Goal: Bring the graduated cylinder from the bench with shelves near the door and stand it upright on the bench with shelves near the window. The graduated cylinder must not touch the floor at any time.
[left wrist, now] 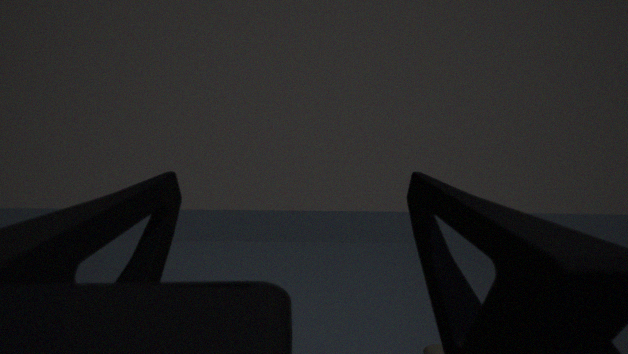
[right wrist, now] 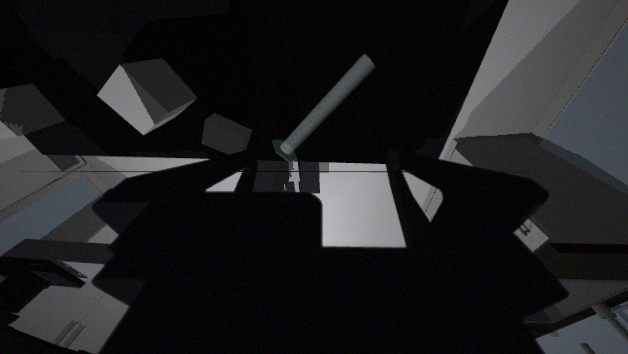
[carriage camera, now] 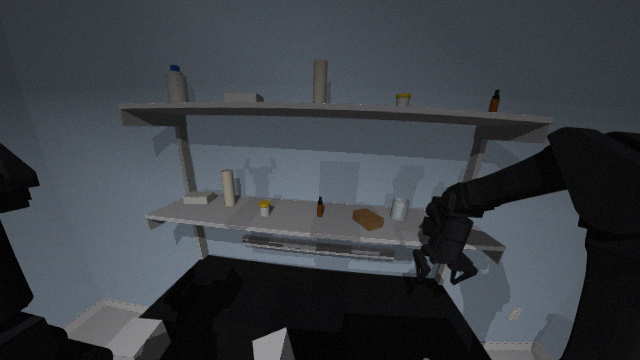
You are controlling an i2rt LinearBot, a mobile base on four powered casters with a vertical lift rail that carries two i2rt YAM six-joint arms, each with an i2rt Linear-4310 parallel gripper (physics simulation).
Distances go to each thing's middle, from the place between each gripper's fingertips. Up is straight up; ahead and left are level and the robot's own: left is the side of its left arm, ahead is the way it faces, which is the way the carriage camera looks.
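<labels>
The graduated cylinder (right wrist: pixel 364 66) has my left gripper 62 cm to the left of it, 18 cm short of it and 81 cm above it.
For my right hand, I find the graduated cylinder 400 mm below it, 110 mm behind it and 30 mm to the left of it. Going by its middle, the graduated cylinder is nearer to my right hand than to my left gripper.
</labels>
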